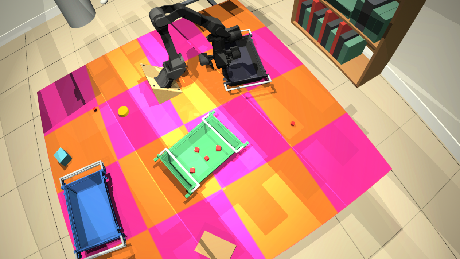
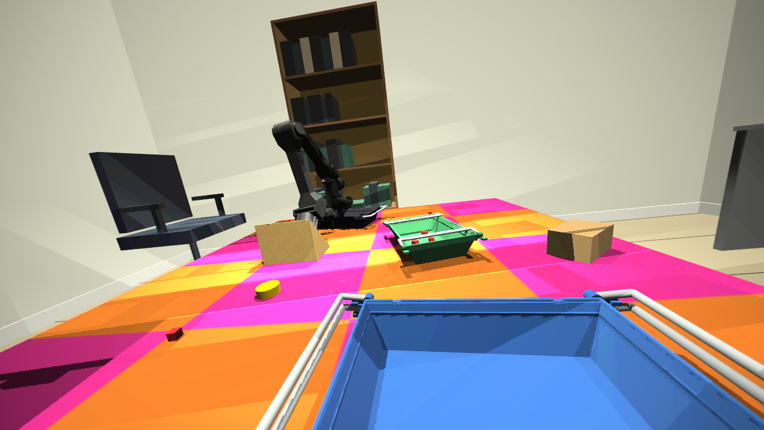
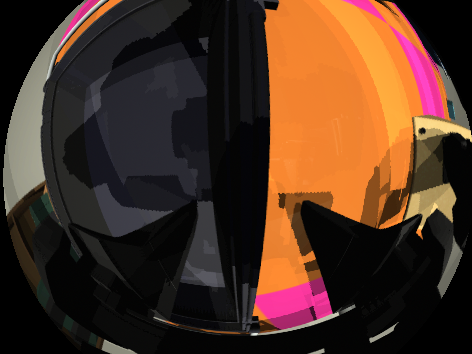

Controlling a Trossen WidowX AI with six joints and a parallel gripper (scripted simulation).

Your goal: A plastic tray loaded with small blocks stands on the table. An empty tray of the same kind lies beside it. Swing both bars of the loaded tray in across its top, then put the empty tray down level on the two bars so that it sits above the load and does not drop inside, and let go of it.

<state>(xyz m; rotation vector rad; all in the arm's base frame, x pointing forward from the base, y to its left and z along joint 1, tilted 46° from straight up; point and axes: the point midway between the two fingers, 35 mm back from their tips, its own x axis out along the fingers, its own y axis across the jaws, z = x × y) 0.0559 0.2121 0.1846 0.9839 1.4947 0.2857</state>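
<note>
My gripper tip is 8 cm to the right of the black tray, 4 cm short of it and 3 cm below it. From my gripper tip the other things lie so: cyan cube (85 cm to the right, 6 cm behind, 1 cm above); yellow disc (49 cm to the right, 9 cm behind); cardboard box (64 cm ahead, 50 cm to the right, 2 cm above).
</note>
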